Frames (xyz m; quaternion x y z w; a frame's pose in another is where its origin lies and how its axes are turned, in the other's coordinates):
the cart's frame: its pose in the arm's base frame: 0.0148 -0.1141 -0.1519 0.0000 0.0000 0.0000 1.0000
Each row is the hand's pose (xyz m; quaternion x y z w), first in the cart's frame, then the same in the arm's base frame.
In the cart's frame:
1: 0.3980 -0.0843 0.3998 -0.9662 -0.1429 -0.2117 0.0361
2: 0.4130 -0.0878 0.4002 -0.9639 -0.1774 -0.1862 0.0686
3: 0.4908 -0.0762 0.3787 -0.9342 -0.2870 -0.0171 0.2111
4: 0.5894 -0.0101 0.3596 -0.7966 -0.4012 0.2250 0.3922
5: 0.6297 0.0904 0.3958 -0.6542 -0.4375 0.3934 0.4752
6: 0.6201 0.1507 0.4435 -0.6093 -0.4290 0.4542 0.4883
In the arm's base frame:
1: 0.4128 -0.1984 0.2479 -0.9662 -0.1429 -0.2117 0.0361
2: 0.4278 -0.2019 0.2483 -0.9639 -0.1774 -0.1862 0.0686
3: 0.5056 -0.1903 0.2268 -0.9342 -0.2870 -0.0171 0.2111
4: 0.6042 -0.1242 0.2077 -0.7966 -0.4012 0.2250 0.3922
5: 0.6445 -0.0237 0.2439 -0.6542 -0.4375 0.3934 0.4752
6: 0.6349 0.0366 0.2916 -0.6093 -0.4290 0.4542 0.4883

